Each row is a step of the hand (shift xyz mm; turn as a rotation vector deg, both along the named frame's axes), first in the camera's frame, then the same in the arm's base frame.
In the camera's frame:
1: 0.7 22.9 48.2 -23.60 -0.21 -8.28
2: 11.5 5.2 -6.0 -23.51 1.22 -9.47
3: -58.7 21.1 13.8 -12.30 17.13 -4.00
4: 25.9 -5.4 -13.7 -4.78 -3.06 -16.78
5: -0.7 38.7 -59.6 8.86 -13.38 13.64
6: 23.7 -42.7 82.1 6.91 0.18 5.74
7: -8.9 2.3 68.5 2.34 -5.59 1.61
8: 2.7 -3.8 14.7 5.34 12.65 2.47
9: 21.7 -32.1 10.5 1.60 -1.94 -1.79
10: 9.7 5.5 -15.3 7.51 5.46 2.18
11: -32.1 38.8 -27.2 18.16 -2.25 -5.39
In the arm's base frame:
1: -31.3 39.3 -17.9 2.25 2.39 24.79
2: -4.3 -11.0 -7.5 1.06 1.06 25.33
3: -21.9 33.4 49.9 -15.83 -1.18 14.45
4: 7.2 -22.2 -18.6 6.18 -12.58 10.83
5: -27.1 -59.2 28.4 10.46 10.66 -14.85
6: 26.4 70.5 -58.8 -1.38 2.25 -8.59
7: -14.6 64.7 -19.3 5.15 1.35 -3.32
8: 1.0 12.7 -8.8 -13.01 -1.99 -4.64
9: 29.1 5.5 -27.1 2.20 -1.96 -0.92
10: -2.8 -18.6 -2.1 -5.93 -2.02 -7.19
11: -32.4 -17.2 43.9 2.79 -12.00 -14.56

